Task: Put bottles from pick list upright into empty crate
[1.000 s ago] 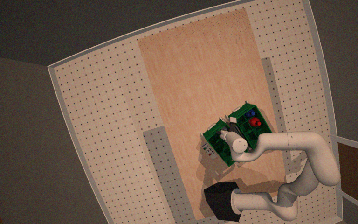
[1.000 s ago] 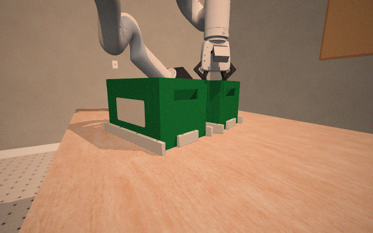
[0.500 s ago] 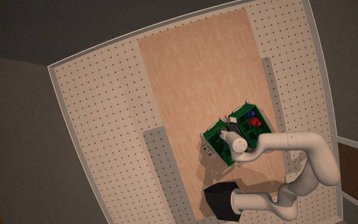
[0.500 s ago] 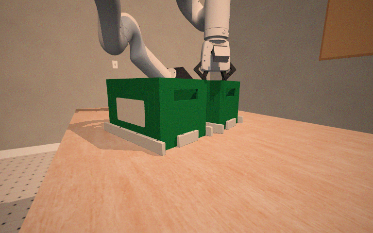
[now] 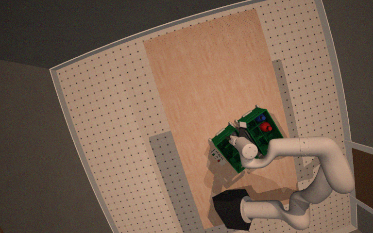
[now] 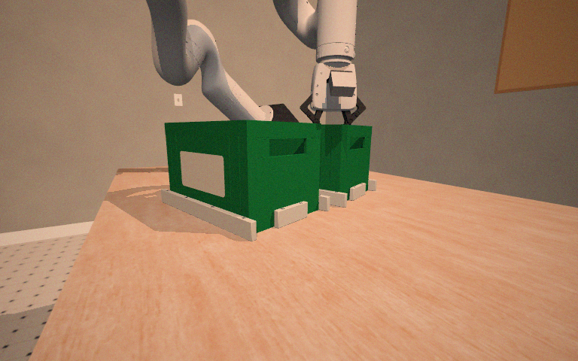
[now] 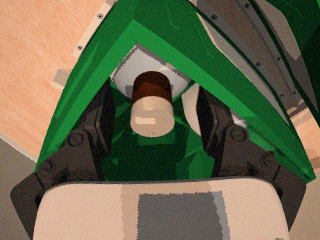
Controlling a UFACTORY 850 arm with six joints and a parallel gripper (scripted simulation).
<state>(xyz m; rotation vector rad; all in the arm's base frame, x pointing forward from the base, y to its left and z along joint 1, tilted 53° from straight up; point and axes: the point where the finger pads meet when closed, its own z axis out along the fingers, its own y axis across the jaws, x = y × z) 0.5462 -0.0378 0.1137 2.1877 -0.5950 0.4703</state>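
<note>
Right now my hand is 50 mm past the red bottle, 260 mm to the left of it and 70 mm above it. The rest, counted from my hand: green bottle 170 mm behind, 50 mm to the right, 70 mm below; pick list 150 mm behind, 150 mm to the left, 150 mm below; blue bottle 40 mm ahead, 240 mm to the right, 70 mm below.
</note>
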